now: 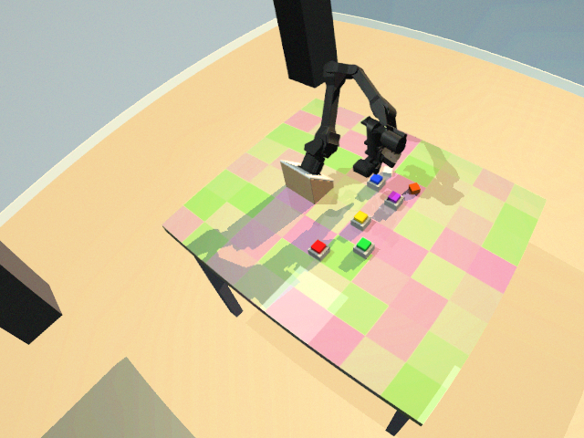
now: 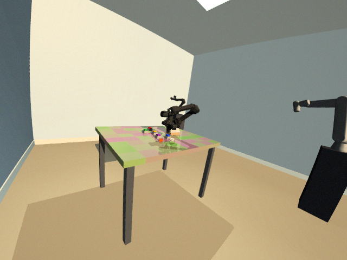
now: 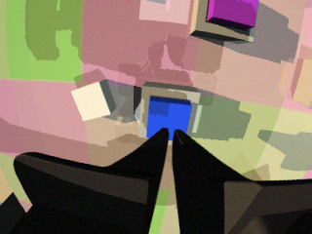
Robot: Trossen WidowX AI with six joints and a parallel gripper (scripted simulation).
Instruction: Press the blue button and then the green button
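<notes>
Now: the blue button 2 cm below my gripper tip. The rest, counted from my gripper tip: purple button (10 cm ahead, 3 cm to the right, 2 cm below); then orange block (12 cm ahead, 7 cm to the left, 5 cm below); then white block (7 cm to the left, 5 cm below).
</notes>
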